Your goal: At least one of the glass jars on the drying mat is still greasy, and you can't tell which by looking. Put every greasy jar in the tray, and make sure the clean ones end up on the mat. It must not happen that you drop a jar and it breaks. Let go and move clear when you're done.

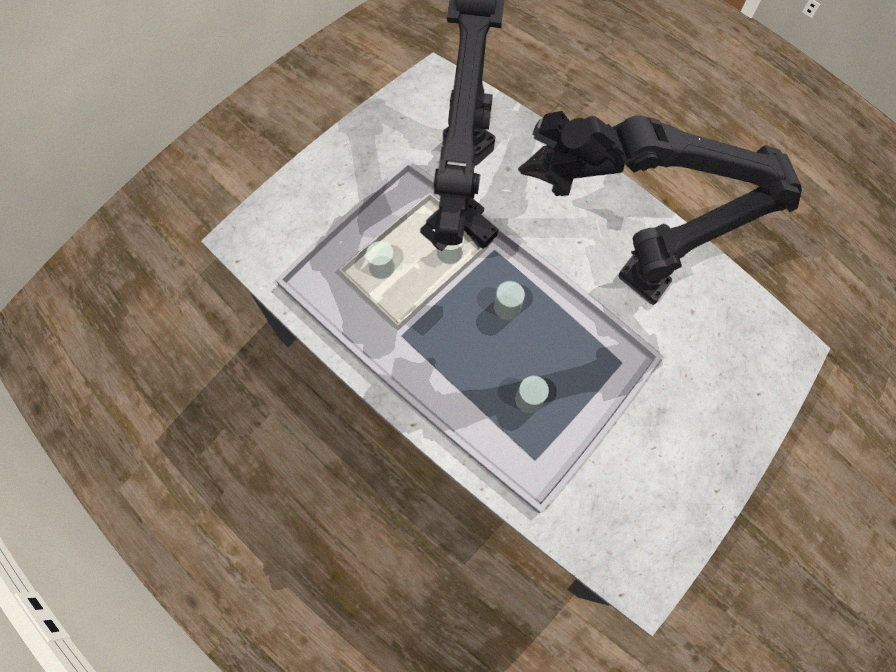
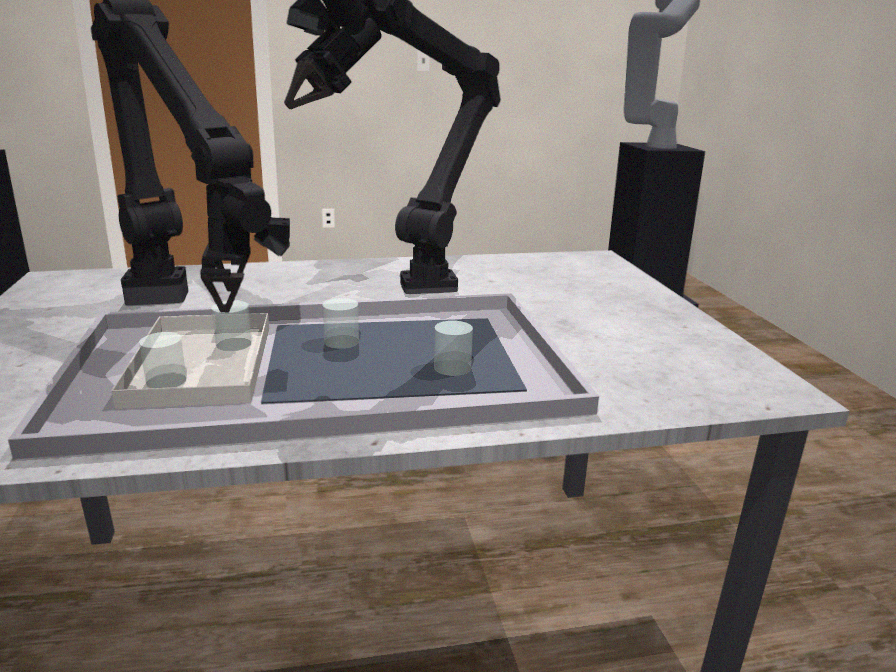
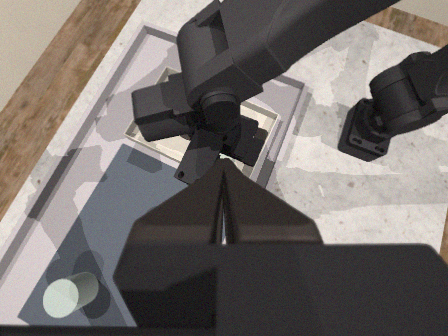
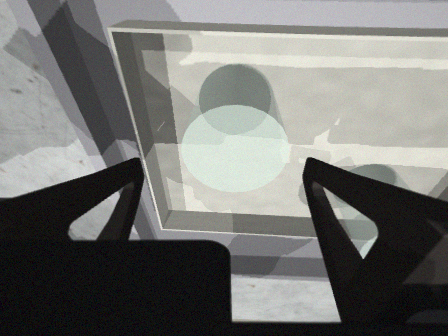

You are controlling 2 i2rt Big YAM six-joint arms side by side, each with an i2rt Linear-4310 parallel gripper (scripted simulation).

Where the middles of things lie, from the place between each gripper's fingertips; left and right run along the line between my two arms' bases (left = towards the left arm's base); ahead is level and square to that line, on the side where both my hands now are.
Right now the cream tray (image 2: pixel 223 376) is 8 cm ahead of my right hand (image 2: pixel 228 301), 4 cm to the right of it and 8 cm below it. From my right hand the other things lie so: dark drying mat (image 1: pixel 486 357) (9 cm ahead, 28 cm to the left, 9 cm below).
My left gripper (image 2: pixel 287 106) is now 40 cm above the cream tray, 17 cm to the left of it and 12 cm short of it. From my left hand the other things lie so: dark drying mat: 41 cm below, 15 cm to the left, 13 cm ahead.
